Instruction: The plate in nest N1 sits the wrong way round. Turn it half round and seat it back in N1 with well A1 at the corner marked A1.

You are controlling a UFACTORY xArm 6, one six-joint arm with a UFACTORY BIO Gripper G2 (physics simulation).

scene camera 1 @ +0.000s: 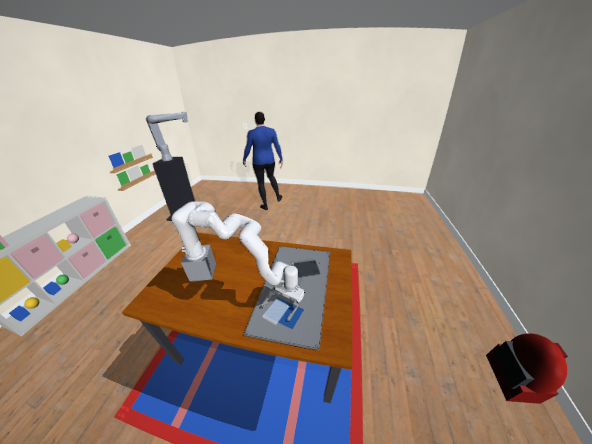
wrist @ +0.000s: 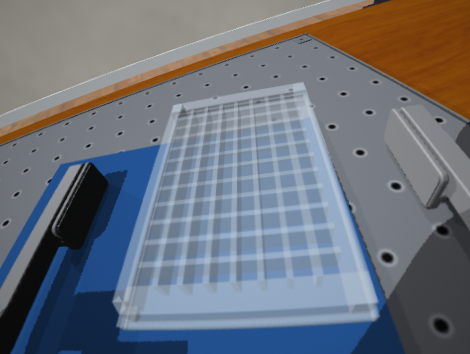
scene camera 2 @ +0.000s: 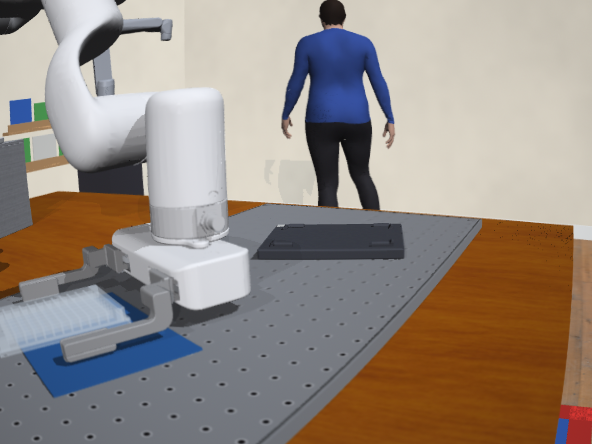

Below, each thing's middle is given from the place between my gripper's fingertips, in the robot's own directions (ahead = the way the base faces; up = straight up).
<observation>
I see the clear well plate [wrist: 243, 225] 20 mm to the left of my hand. From my hand the other things lie so: flat blue square [scene camera 2: 60, 377]: 50 mm ahead, 20 mm to the left, 10 mm below.
</observation>
